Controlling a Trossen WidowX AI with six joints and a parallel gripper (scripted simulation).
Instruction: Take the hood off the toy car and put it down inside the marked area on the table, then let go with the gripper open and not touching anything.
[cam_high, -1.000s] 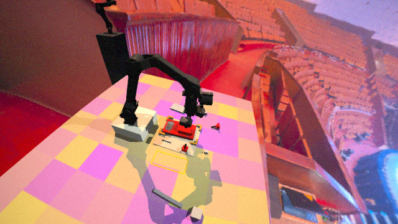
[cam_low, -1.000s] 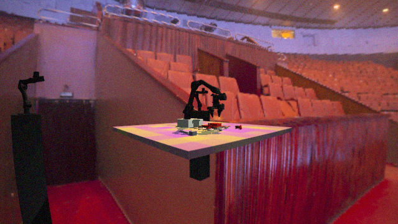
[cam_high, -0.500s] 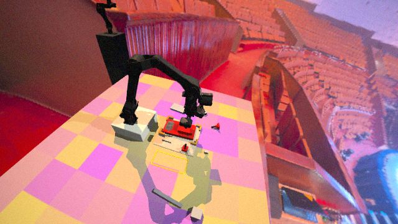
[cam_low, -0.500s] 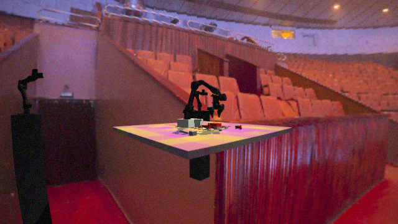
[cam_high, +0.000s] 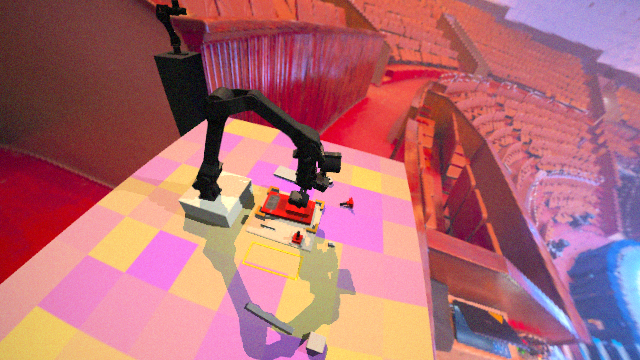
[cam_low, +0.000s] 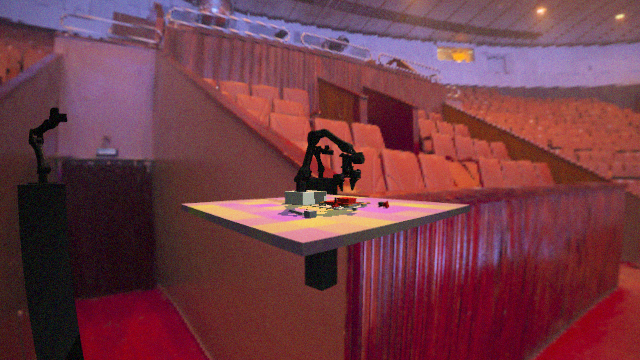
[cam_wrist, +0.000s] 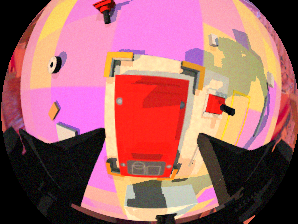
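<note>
The red hood lies 1 cm behind my gripper tip and 5 cm below it.
</note>
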